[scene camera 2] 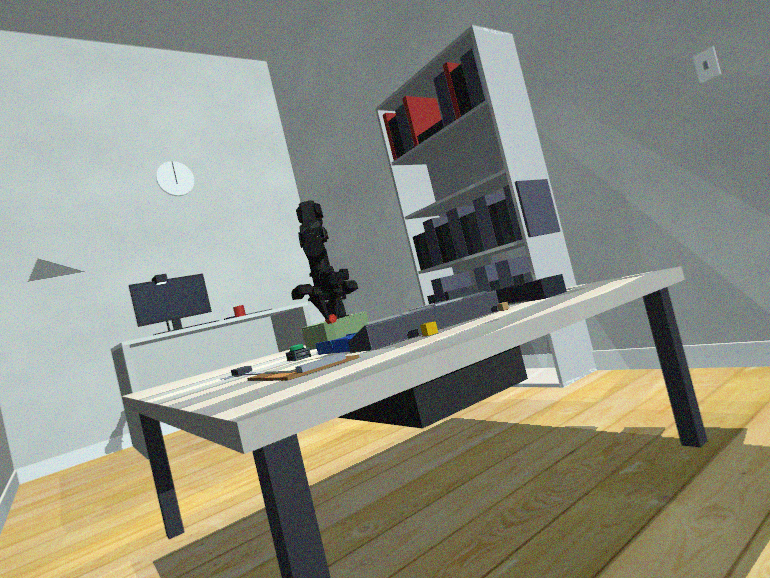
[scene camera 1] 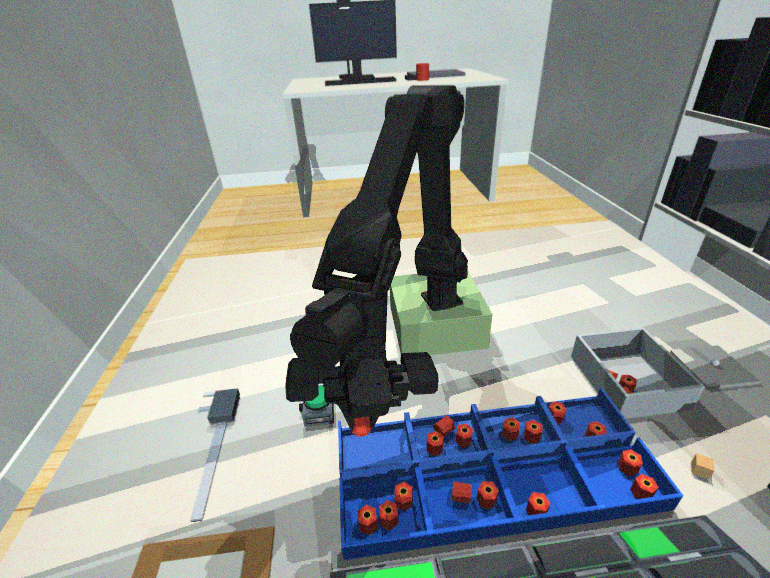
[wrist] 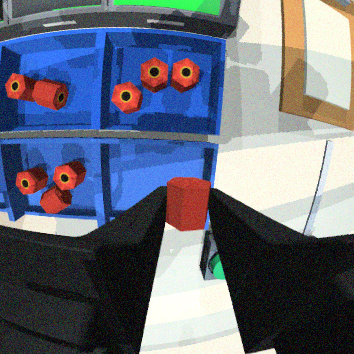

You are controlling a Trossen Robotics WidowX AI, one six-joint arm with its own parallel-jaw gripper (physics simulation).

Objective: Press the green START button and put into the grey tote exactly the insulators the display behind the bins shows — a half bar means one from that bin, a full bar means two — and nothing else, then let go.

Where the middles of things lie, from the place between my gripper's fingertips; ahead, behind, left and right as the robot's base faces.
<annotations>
My gripper is now 230 mm to the left of the grey hand tool (scene camera 1: 223, 408), 120 mm past it and 80 mm above it. The rest, counted from my hand: display (scene camera 1: 729, 545) 230 mm ahead, 140 mm to the left, 60 mm below; wooden board (scene camera 1: 257, 543) 240 mm to the right, 140 mm ahead, 80 mm below; grey tote (scene camera 1: 664, 385) 480 mm to the left, 60 mm below.
</annotations>
